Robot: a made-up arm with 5 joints. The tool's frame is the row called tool.
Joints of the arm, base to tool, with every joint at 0 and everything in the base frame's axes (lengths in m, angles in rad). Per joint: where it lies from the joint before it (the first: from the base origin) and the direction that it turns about. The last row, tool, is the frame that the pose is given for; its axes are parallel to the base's.
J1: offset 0 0 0.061 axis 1 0 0
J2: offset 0.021 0.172 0.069 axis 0 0 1
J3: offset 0.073 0.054 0.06 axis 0 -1 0
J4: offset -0.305 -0.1 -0.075 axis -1 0 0
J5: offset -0.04 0.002 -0.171 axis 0 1 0
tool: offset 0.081 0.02 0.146
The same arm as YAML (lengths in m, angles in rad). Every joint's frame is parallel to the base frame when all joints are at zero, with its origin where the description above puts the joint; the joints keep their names.
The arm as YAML. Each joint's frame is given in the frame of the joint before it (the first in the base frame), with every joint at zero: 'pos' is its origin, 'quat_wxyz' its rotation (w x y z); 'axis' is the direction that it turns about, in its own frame. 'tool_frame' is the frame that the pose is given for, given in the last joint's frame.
length_unit: m
angle_unit: rad
joints:
  - joint: J1
    pos: [0.0, 0.0, 0.061]
    quat_wxyz: [1.0, 0.0, 0.0, 0.0]
    axis: "+x"
  - joint: J2
    pos: [0.021, 0.172, 0.069]
    quat_wxyz: [1.0, 0.0, 0.0, 0.0]
    axis: "+z"
  - joint: J3
    pos: [0.073, 0.054, 0.06]
    quat_wxyz: [1.0, 0.0, 0.0, 0.0]
    axis: "-y"
  - joint: J4
    pos: [-0.305, -0.1, -0.075]
    quat_wxyz: [1.0, 0.0, 0.0, 0.0]
    axis: "-x"
  - joint: J5
    pos: [-0.04, 0.002, -0.171]
    quat_wxyz: [1.0, 0.0, 0.0, 0.0]
    axis: "+y"
tool_frame:
  pos: [0.081, 0.02, 0.146]
  quat_wxyz: [1.0, 0.0, 0.0, 0.0]

